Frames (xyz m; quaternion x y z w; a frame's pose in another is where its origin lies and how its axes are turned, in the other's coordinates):
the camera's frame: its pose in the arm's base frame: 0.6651 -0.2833 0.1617 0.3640 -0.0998 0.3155 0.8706
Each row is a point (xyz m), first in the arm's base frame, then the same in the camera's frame.
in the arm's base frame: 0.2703 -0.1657 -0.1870
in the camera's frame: -0.3930 0.1095 -0.3534
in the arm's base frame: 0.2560 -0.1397 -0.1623
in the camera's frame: -0.3818 0.1465 -0.3546
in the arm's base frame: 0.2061 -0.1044 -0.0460
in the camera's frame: -0.3570 0.2628 -0.2988
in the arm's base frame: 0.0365 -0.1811 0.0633
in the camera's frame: -0.4819 0.3896 -0.1767
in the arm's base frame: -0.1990 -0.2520 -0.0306
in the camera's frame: -0.7375 0.4445 -0.2076
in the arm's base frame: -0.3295 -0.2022 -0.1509
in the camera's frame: -0.8642 0.4837 -0.3357
